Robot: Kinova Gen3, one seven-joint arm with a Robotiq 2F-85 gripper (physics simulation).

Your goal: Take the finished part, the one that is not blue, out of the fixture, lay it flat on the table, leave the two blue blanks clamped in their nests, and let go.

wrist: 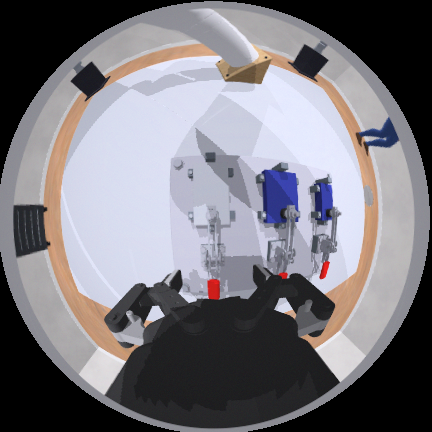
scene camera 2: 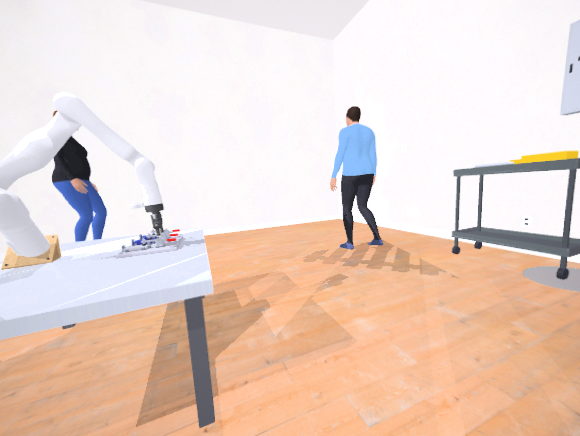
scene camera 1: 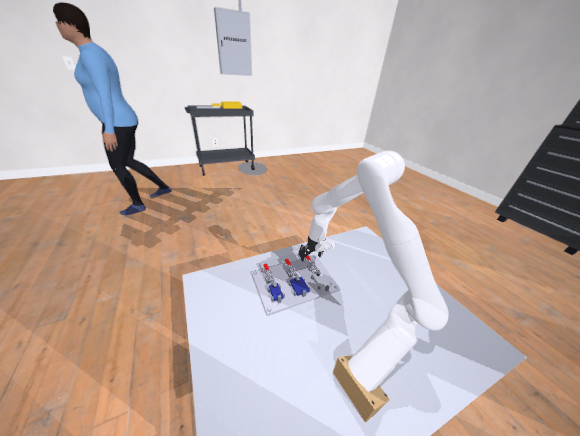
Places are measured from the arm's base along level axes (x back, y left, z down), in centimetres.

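Pixels of known places: gripper, fingertip midpoint: (wrist: 216, 275) (scene camera 2: 160, 234) (scene camera 1: 311, 258); arm's base, origin of the base link: (wrist: 243, 58) (scene camera 2: 35, 248) (scene camera 1: 360, 374).
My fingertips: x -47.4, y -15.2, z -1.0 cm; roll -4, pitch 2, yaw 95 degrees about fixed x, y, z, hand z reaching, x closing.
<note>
Ahead of a thing's pixels: the offset from my fingertips to its top centre. Level surfaces: height alone.
The finished part @[dx +10.0, dy +0.9, dz +4.1 cm] (wrist: 211, 192) is a pale grey-white block in the left nest of the fixture plate (wrist: 181, 235) (scene camera 1: 264, 294) in the wrist view. A toggle clamp arm reaches over its lower end. In scene camera 1 it is hard to make out in shadow. The larger blue blank @[dx +8.1, dy +11.7, dz +3.6 cm] (wrist: 280, 192) (scene camera 1: 299, 286) and the smaller blue blank @[dx +6.1, dy +22.6, dz +3.1 cm] (wrist: 324, 201) (scene camera 1: 275, 292) sit in the other nests, with clamp arms over them. My gripper (wrist: 216, 275) (scene camera 1: 311, 254) is open and empty, above the handle end of the finished part's clamp. That clamp's red handle @[dx -4.1, dy -1.0, dz +2.5 cm] (wrist: 213, 289) shows between the fingers.
Two more red handles @[dx -7.0, dy +20.8, dz +1.5 cm] (wrist: 325, 270) (scene camera 1: 266, 267) rise beside the gripper's side of the plate. The arm's wooden base block (scene camera 1: 360, 387) (wrist: 245, 70) stands across the table @[dz +7.2 cm] (scene camera 1: 235, 370). A person in blue (scene camera 1: 102, 90) (scene camera 2: 357, 150) and a cart (scene camera 1: 225, 156) are beyond the table.
</note>
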